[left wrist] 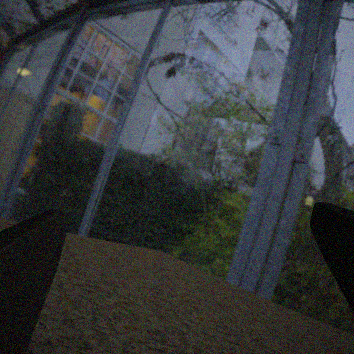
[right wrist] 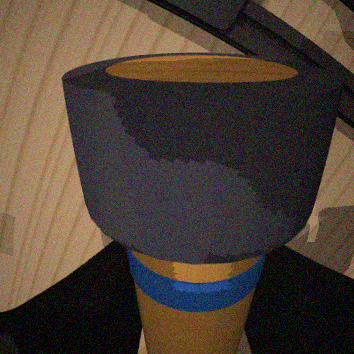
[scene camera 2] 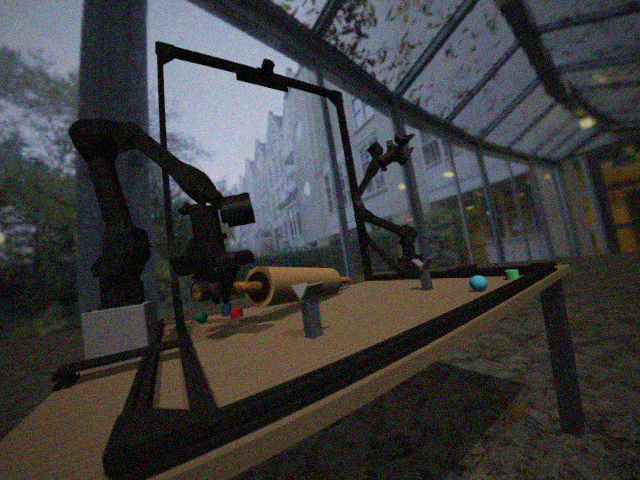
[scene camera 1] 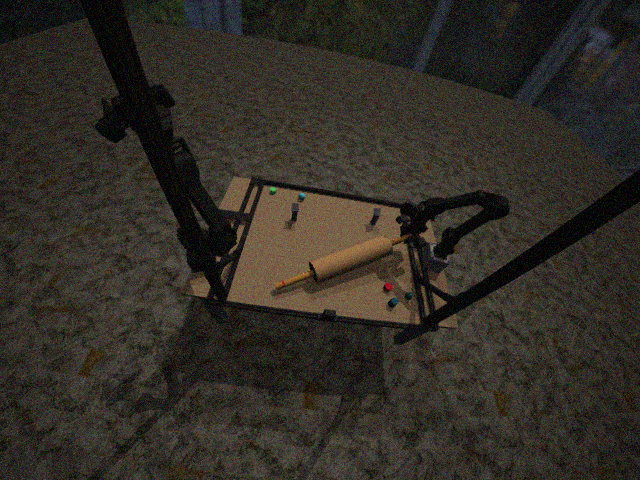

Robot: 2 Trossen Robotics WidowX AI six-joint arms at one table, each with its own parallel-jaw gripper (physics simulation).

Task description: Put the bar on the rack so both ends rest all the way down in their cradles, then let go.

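Where they show: left gripper, fingertip midpoint: [left wrist: 191, 219] [scene camera 2: 413, 141]; right gripper, fingertip midpoint: [scene camera 2: 222, 304] [scene camera 1: 402, 241]; left arm's base, link origin: [scene camera 2: 409, 256]; right arm's base, link origin: [scene camera 2: 122, 305] [scene camera 1: 439, 253].
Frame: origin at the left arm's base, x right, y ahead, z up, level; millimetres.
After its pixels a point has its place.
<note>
The bar is a wooden rolling-pin shape [scene camera 1: 354, 256] {z 25, x 199, y 624 mm} [scene camera 2: 297, 285] [right wrist: 192, 330] {z 24, x 151, y 944 mm}, lying diagonally in scene camera 1, its near end in scene camera 2 raised above the table. My right gripper [scene camera 1: 412, 234] {z -21, x 153, y 936 mm} [scene camera 2: 225, 290] [right wrist: 185, 232] {z -21, x 153, y 936 mm} is shut on the bar's handle by a blue band; a dark end cap shows beyond the fingers. The rack is two separate upright cradles: one cradle [scene camera 1: 294, 210] {z 1, x -133, y 448 mm} [scene camera 2: 424, 274] {z -47, x -157, y 472 mm} and another cradle [scene camera 1: 375, 214] {z -22, x -45, y 879 mm} [scene camera 2: 311, 314] {z -52, x -51, y 897 mm}, both with no bar in them. My left gripper [scene camera 2: 409, 144] {z 578, x -114, y -61 mm} [left wrist: 191, 219] {z 578, x -114, y -61 mm} is open and empty, high and away from the bar.
Near the bar lie a red piece [scene camera 1: 388, 286] {z -69, x 340, y 768 mm} [scene camera 2: 236, 312] {z -77, x 326, y 780 mm}, a blue cylinder [scene camera 1: 392, 302] {z -56, x 418, y 740 mm} [scene camera 2: 225, 308] {z -68, x 404, y 765 mm} and a teal ball [scene camera 1: 408, 296] {z -65, x 413, y 836 mm} [scene camera 2: 201, 317] {z -74, x 396, y 854 mm}. A cyan ball [scene camera 1: 301, 196] {z -61, x -284, y 534 mm} [scene camera 2: 478, 282] {z -69, x -297, y 561 mm} and a green cylinder [scene camera 1: 272, 190] {z -69, x -367, y 388 mm} [scene camera 2: 512, 274] {z -78, x -378, y 411 mm} lie by a cradle. Dark frame posts surround the table.
</note>
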